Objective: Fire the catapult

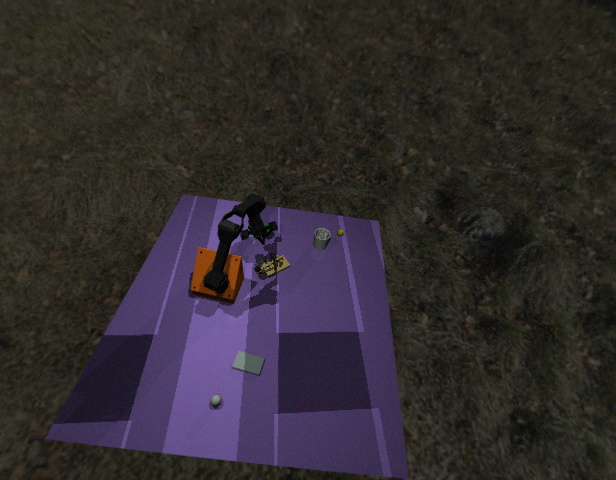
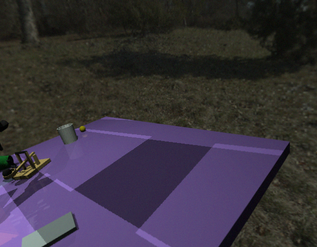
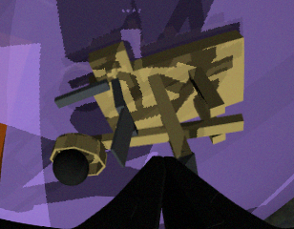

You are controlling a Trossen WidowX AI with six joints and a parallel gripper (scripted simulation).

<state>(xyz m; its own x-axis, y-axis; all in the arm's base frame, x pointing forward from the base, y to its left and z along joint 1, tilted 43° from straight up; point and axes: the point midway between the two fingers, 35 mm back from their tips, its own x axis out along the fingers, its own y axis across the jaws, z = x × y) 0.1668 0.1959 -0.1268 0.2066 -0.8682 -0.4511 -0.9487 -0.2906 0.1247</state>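
The black ball is 2 cm behind my gripper tip, 11 cm to the right of it and 7 cm below it. The rest, counted from my gripper tip: yellow ball 44 cm ahead, 24 cm to the left, 11 cm below; white mug 31 cm ahead, 14 cm to the left, 10 cm below; wooden catapult 3 cm ahead, 6 cm to the right, 8 cm below.
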